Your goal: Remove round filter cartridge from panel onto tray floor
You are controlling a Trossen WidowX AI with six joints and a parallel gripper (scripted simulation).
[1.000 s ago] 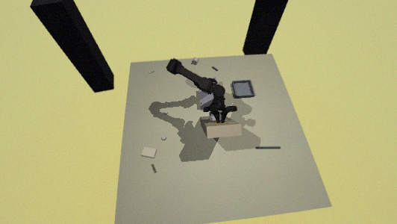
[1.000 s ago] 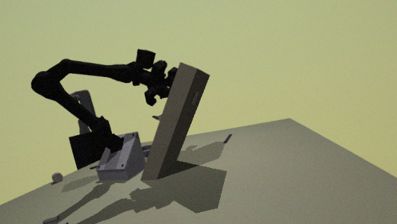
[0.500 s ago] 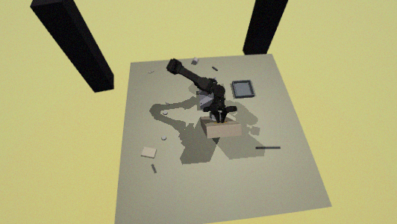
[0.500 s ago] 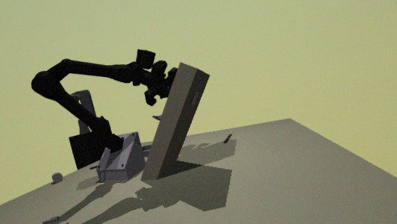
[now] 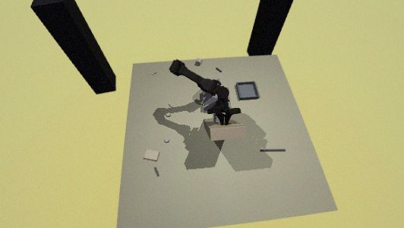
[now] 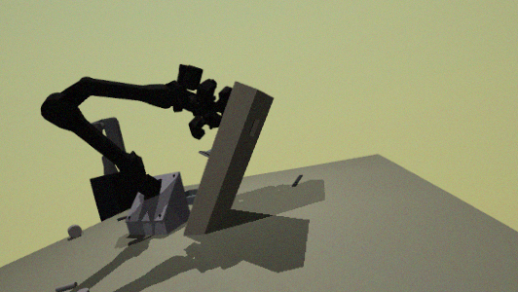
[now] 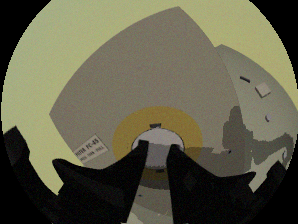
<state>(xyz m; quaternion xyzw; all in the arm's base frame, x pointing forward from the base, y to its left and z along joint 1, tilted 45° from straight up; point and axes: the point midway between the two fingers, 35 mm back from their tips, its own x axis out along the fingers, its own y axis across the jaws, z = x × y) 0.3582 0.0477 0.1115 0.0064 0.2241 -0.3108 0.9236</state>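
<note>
Right now the round filter cartridge is 1 cm below my gripper tip and 1 cm ahead of it. Round my gripper tip: cream tile (46 cm to the right, 27 cm below, 3 cm behind); then dark-walled tray (38 cm behind, 33 cm to the left, 27 cm below).
</note>
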